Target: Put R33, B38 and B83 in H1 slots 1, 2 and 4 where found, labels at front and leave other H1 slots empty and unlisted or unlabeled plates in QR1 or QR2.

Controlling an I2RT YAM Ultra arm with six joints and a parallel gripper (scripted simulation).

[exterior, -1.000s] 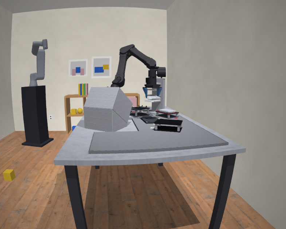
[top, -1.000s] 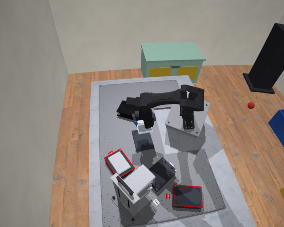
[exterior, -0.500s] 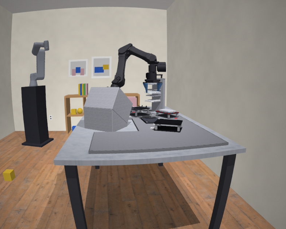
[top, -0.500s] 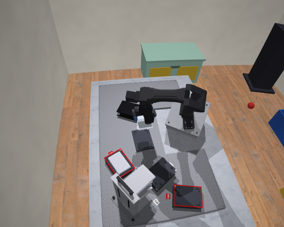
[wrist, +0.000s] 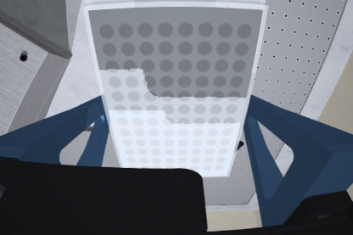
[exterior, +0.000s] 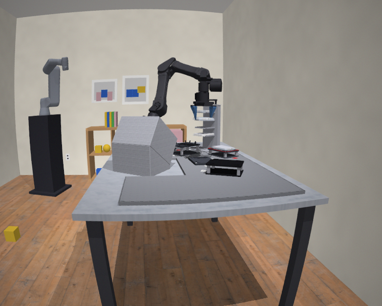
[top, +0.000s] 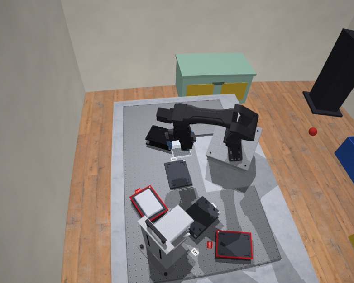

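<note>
The regrip nest RG lies 120 mm behind my hand, 250 mm to the left of it and 190 mm below it. The rest, counted from my hand: quarantine nest QR1: 130 mm ahead, 210 mm to the left, 210 mm below; then flat dark nest N6: 240 mm below; then deck label N6: 30 mm ahead, 100 mm to the right, 240 mm below.
</note>
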